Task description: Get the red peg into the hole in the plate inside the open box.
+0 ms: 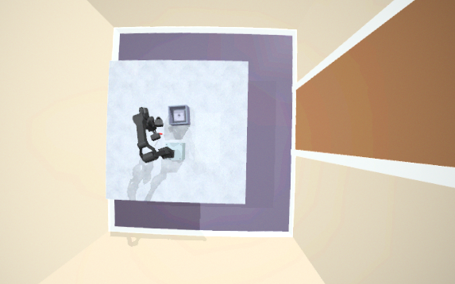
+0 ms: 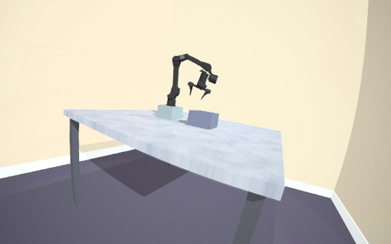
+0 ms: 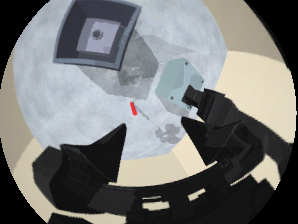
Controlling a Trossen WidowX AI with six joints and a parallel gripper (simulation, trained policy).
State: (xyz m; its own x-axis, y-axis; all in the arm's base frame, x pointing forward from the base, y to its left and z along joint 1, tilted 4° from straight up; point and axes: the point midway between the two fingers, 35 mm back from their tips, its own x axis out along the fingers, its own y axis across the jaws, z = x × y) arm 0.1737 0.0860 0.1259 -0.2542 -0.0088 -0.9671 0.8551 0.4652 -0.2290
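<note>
The red peg is 50 mm to the left of my gripper tip and 150 mm below it. Round my gripper tip: grey box: 160 mm ahead, 120 mm to the right, 160 mm below.
</note>
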